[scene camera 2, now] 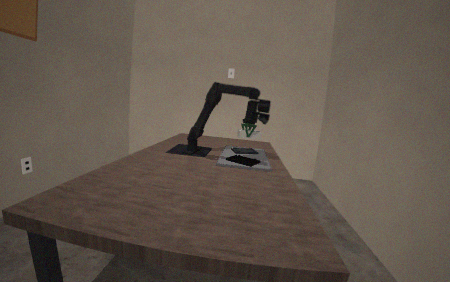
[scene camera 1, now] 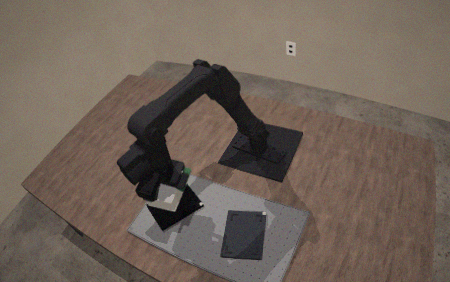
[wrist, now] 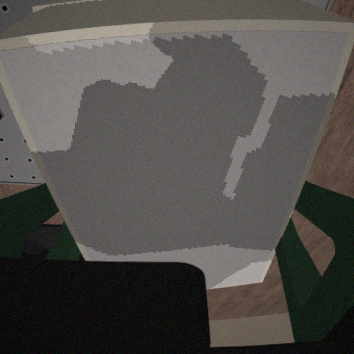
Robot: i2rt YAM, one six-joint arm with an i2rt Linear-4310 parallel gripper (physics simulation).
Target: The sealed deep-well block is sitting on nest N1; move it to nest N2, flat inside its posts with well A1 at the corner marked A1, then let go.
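The pale, grey-topped deep-well block is held in the air, roughly level. My gripper is shut on it, with green fingers on two opposite sides in the wrist view. In scene camera 1 the block overlaps the back of the black nest N2, with a gap below it in scene camera 2. A small white mark shows at one corner of N2. The dark grey nest N1 holds no block. Well A1 cannot be made out.
Both nests sit on a grey perforated plate on the wooden table. The arm's black base plate lies behind the perforated plate in scene camera 1. Low posts stand at N1's corners.
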